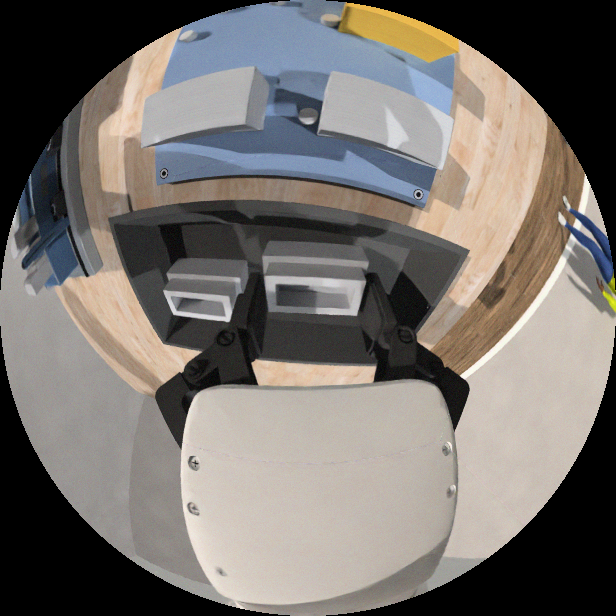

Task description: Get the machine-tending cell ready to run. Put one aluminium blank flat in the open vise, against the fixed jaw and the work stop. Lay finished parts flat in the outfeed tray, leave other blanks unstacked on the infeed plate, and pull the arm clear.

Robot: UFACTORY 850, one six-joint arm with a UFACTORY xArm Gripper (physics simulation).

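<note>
My gripper (314, 287) is over the dark outfeed tray (287, 275). Its black fingers hug both sides of a pocketed grey finished part (314, 278), which sits low in the tray and looks slightly raised. A second finished part (205, 290) lies flat in the tray just to its left. Beyond the tray, two plain aluminium blanks (203, 106) (385, 114) lie side by side, unstacked, on the blue infeed plate (298, 143). The blue and grey vise (48, 229) shows only partly at the left edge; its jaws are hidden.
A yellow block (396, 28) sits at the plate's far right corner. Pins (308, 114) stand on the plate between the blanks. Blue and yellow cables (591, 252) lie off the wooden table's right edge. The grey floor is below.
</note>
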